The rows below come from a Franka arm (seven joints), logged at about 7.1 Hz.
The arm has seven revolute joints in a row. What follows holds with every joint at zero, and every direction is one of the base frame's.
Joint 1 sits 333.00 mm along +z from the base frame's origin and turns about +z.
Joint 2 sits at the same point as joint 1 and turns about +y.
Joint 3 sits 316.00 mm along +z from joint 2 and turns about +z.
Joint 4 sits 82.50 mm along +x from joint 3 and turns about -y.
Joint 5 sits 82.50 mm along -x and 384.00 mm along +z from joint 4 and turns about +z.
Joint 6 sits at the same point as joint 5 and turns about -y.
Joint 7 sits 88.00 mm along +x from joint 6 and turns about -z.
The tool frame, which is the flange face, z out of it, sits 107.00 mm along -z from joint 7; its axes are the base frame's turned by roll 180.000, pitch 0.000 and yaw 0.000 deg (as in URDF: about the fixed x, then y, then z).
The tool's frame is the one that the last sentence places.
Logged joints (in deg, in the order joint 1, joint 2, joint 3, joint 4, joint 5, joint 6, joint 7), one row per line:
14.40 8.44 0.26 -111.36 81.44 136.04 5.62
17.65 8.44 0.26 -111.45 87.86 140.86 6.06
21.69 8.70 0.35 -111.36 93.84 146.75 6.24
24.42 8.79 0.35 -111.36 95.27 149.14 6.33
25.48 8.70 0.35 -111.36 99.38 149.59 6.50
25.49 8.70 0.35 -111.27 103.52 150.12 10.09
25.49 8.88 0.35 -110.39 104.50 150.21 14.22
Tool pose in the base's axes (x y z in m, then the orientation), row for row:
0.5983 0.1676 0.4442 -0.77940 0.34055 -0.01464 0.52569
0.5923 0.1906 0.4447 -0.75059 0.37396 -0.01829 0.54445
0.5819 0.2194 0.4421 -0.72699 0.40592 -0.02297 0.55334
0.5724 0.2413 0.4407 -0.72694 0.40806 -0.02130 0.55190
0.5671 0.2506 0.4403 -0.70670 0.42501 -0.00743 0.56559
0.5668 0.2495 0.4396 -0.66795 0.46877 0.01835 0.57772
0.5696 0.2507 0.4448 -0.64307 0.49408 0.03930 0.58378
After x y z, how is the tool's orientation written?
As a quaternion, x y z w.
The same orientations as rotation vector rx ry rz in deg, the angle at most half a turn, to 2 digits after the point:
-106.80 46.67 -2.01
-102.04 50.84 -2.49
-98.46 54.97 -3.11
-98.51 55.30 -2.89
-95.22 57.26 -1.00
-89.54 62.84 2.46
-85.99 66.07 5.26

